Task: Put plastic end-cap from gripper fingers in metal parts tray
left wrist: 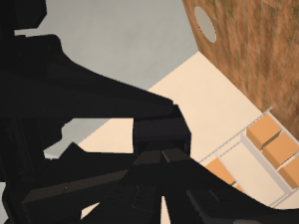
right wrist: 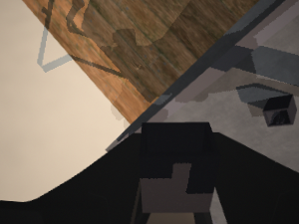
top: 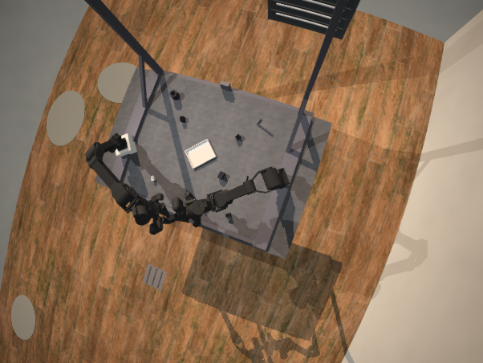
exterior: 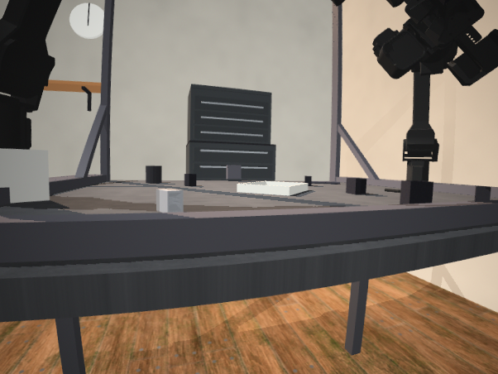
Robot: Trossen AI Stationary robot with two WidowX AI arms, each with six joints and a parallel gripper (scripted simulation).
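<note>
The pale metal parts tray lies 330 mm behind my right hand, 260 mm below it and 20 mm to the left of it. Round my right hand: black plastic end-cap 20 mm to the left, 20 mm below.
</note>
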